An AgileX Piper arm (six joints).
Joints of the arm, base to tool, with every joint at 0 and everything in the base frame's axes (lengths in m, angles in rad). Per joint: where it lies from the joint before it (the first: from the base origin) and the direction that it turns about. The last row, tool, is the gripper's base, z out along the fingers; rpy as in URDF.
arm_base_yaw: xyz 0 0 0.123 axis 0 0 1
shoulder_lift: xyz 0 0 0 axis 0 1 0
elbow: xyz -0.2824 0 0.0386 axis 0 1 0
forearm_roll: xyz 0.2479 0 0.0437 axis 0.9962 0 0.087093
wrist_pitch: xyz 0 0 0 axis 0 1 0
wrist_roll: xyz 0.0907 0 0.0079 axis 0.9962 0 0.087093
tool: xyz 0 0 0 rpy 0 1.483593 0
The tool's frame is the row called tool.
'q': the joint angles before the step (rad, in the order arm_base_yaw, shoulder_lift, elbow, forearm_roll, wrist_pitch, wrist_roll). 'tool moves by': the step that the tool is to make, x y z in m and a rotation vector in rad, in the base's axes. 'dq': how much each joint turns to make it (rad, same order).
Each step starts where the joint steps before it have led.
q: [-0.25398, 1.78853, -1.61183, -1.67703, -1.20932, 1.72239]
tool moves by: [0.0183, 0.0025, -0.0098, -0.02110, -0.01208, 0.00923]
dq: [0.01887, 0.06719, -0.06075, -0.00813, 0.01372, -0.02348]
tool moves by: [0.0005, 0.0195, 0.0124, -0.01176, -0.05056, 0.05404]
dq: [0.04734, 0.00181, -0.04555, 0.00208, -0.00566, -0.00951]
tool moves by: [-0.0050, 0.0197, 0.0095, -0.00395, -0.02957, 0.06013]
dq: [0.04549, -0.01171, -0.01660, 0.00159, -0.01441, -0.00335]
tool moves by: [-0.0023, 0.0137, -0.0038, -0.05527, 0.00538, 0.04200]
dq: [0.03479, -0.00157, -0.00110, -0.05576, -0.00606, 0.00030]
